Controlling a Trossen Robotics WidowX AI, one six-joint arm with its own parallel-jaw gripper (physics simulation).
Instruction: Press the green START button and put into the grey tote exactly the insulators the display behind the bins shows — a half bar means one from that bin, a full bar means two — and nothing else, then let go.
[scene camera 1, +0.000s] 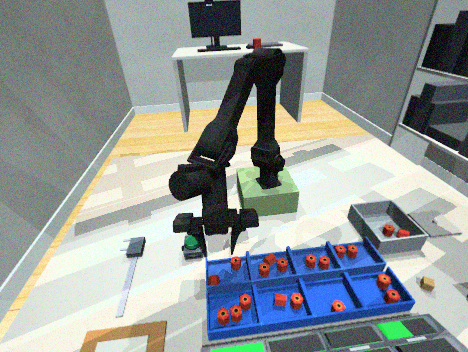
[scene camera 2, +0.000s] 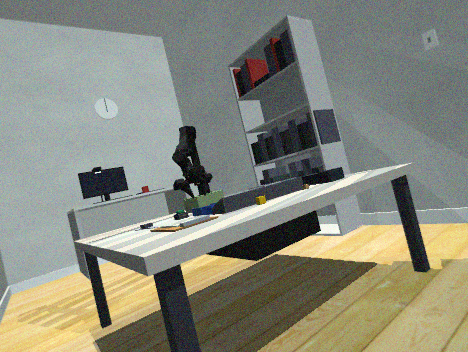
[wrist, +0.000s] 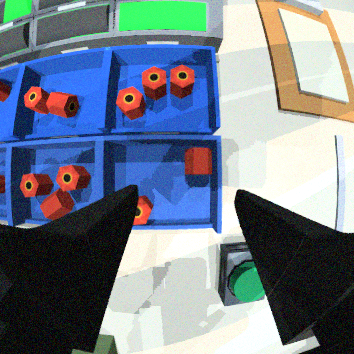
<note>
My gripper (scene camera 1: 218, 255) is open, holding nothing. I also see a wooden board (wrist: 288, 97) and a display (wrist: 213, 37).
My gripper also shows in the wrist view (wrist: 187, 194).
</note>
